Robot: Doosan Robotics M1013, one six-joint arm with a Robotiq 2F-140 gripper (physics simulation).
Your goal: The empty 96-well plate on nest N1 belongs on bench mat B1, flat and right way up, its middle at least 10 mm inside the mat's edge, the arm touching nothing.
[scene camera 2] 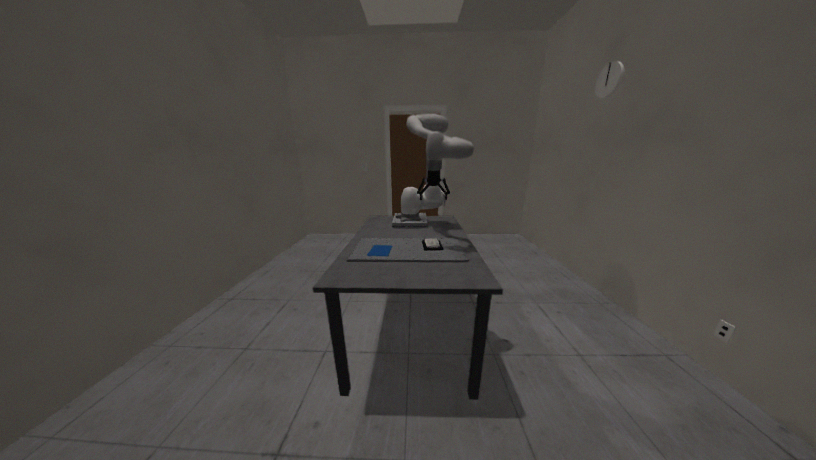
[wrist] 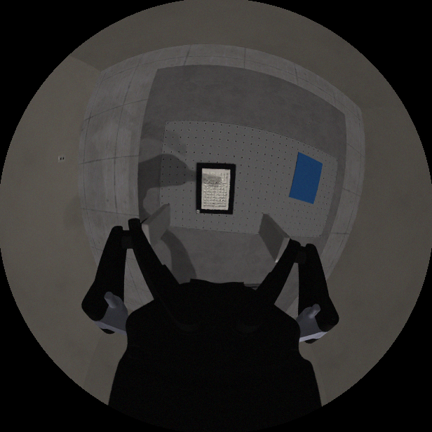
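Seen in the pictures: gripper, fingertip midpoint: (scene camera 2: 433,205); arm's base, origin of the base link: (scene camera 2: 410,218).
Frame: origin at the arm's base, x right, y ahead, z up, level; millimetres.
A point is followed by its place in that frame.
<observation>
The white 96-well plate (scene camera 2: 432,242) {y 587, x -98, z -18 mm} (wrist: 215,190) lies flat in the black nest N1 (scene camera 2: 432,249) {y 659, x -86, z -38 mm} (wrist: 199,187) on the perforated board. Bench mat B1 (scene camera 2: 380,250) {y 633, x 241, z -42 mm} (wrist: 306,178) is a flat blue rectangle on the same board, left of the nest in the scene view and right of it in the wrist view. My gripper (scene camera 2: 433,196) {y 580, x -97, z 227 mm} (wrist: 215,218) is open with nothing between its fingers. It points down, high above the table and apart from the plate. In the wrist view the plate shows beyond the fingertips.
The perforated board (scene camera 2: 408,254) {y 707, x 70, z -44 mm} (wrist: 255,170) lies on the grey table (scene camera 2: 405,277) {y 958, x 104, z -57 mm} (wrist: 240,92). The arm's base plate (scene camera 2: 409,223) {y 133, x 16, z -13 mm} stands at the table's far end, in front of a brown door (scene camera 2: 402,160). Shadows of the arm fall across the board and table.
</observation>
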